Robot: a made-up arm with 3 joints. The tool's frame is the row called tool. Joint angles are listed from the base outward.
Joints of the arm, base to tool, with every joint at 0 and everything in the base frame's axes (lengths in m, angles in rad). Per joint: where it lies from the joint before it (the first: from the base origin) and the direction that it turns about. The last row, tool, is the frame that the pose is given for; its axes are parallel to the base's.
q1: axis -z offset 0 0 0.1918
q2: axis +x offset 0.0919 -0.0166 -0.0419
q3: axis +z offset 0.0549 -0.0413 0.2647
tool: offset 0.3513 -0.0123 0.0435
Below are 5 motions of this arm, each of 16 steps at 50 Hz.
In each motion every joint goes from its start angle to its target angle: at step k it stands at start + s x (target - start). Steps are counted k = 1, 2, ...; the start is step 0. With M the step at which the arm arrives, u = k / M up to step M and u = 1 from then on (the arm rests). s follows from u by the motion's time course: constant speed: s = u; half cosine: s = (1 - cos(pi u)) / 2; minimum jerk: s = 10 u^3 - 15 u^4 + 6 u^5.
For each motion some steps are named. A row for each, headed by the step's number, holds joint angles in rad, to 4 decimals.
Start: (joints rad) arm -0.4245 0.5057 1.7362
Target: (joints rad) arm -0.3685 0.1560 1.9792
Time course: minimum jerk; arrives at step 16
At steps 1, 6, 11, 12, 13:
1: -0.4244 0.5049 1.7367
6: -0.4091 0.4095 1.8031
11: -0.3786 0.2189 1.9355
12: -0.3743 0.1922 1.9540
13: -0.3712 0.1731 1.9673

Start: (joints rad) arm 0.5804 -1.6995 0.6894
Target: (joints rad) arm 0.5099 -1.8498 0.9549
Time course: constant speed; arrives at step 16
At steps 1, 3, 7, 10, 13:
1: 0.5760 -1.7089 0.7060
3: 0.5672 -1.7277 0.7392
7: 0.5496 -1.7653 0.8056
10: 0.5363 -1.7934 0.8553
13: 0.5231 -1.8216 0.9051

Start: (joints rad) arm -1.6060 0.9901 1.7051
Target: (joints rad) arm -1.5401 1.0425 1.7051
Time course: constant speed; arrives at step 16
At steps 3, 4, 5, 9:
3: -1.5936 0.9999 1.7051
4: -1.5895 1.0032 1.7051
5: -1.5854 1.0065 1.7051
9: -1.5689 1.0196 1.7051

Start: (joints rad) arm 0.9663 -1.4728 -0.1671
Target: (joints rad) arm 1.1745 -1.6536 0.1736
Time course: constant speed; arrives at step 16
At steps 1, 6, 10, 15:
1: 0.9793 -1.4841 -0.1458
6: 1.0444 -1.5406 -0.0393
10: 1.0964 -1.5858 0.0458
15: 1.1615 -1.6423 0.1523

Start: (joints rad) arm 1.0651 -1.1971 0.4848
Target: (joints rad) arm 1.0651 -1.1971 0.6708
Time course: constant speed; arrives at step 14
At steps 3, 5, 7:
3: 1.0651 -1.1971 0.5247
5: 1.0651 -1.1971 0.5512
7: 1.0651 -1.1971 0.5778

